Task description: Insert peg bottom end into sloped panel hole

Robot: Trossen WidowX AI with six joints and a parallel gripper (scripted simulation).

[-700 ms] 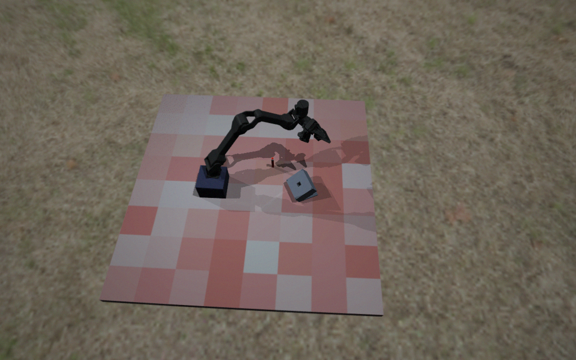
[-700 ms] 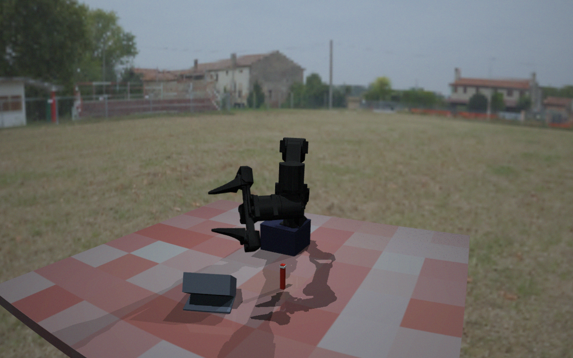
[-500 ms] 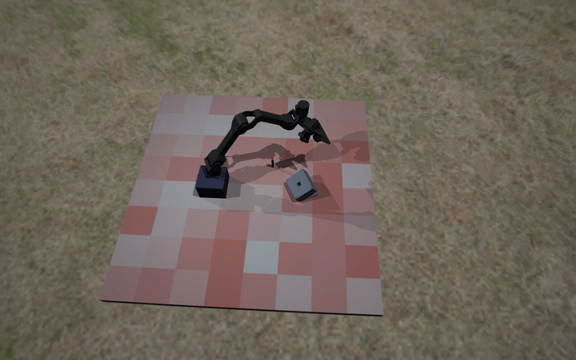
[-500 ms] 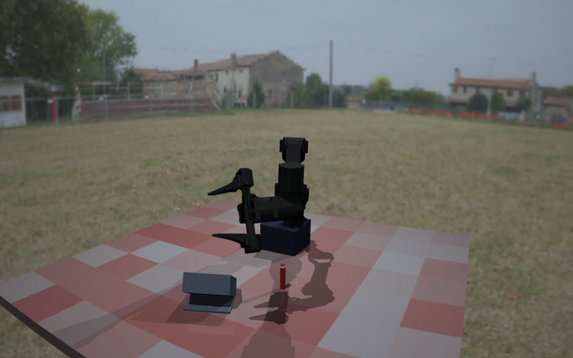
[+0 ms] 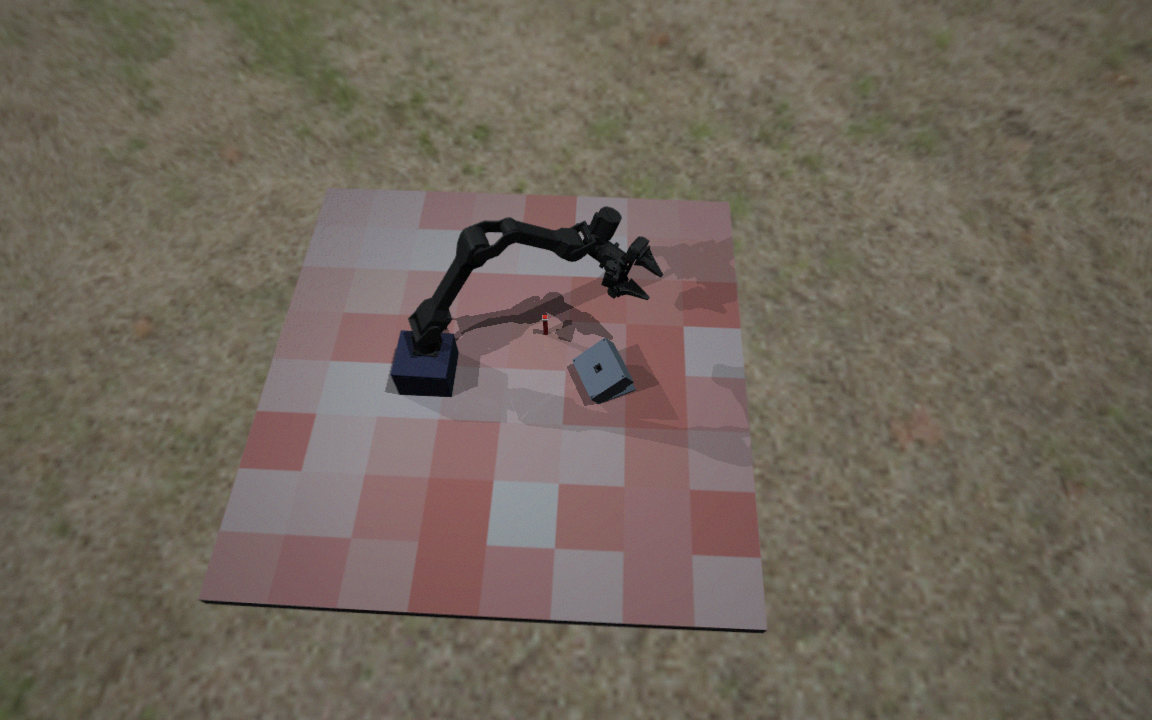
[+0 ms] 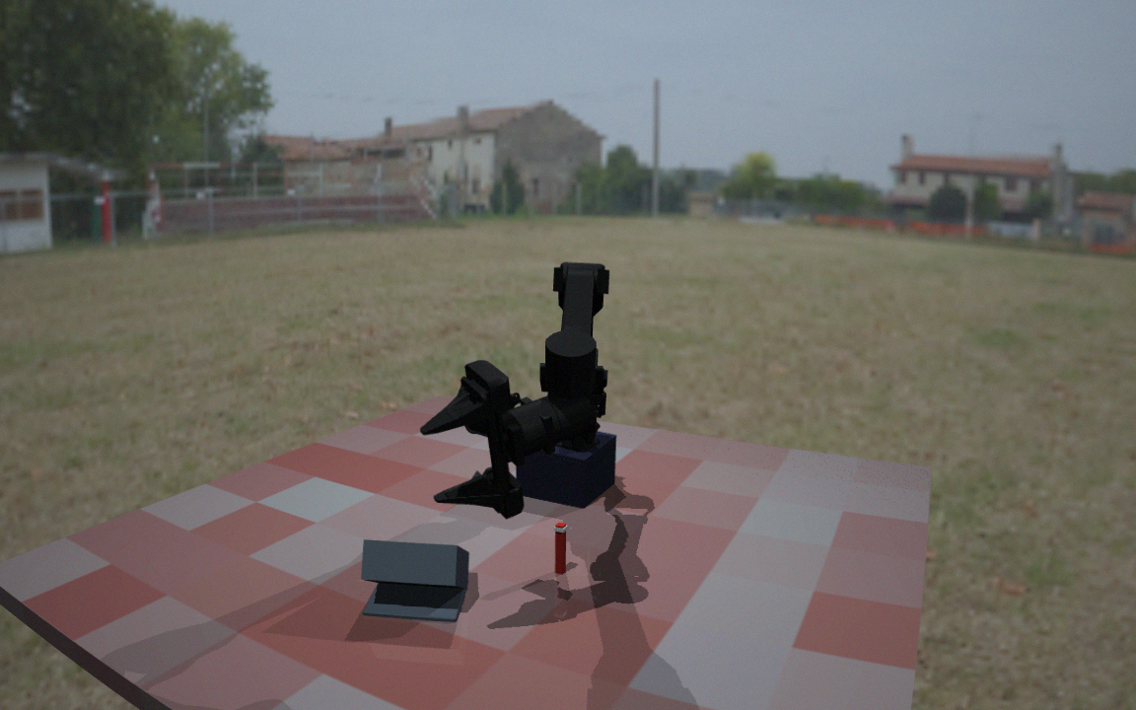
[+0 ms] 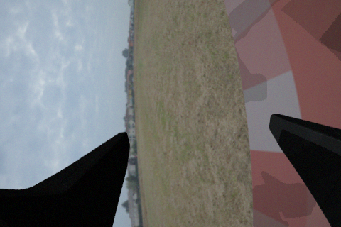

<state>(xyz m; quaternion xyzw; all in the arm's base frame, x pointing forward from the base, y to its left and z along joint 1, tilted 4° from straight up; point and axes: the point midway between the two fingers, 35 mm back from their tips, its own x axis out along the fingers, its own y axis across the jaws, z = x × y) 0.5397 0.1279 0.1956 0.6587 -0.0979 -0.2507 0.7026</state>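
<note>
The red square peg lies 280 mm behind my gripper tip, 10 mm to the left of it and 200 mm below it. The rest, counted from my gripper tip: grey sloped panel: 110 mm behind, 130 mm to the right, 210 mm below.
</note>
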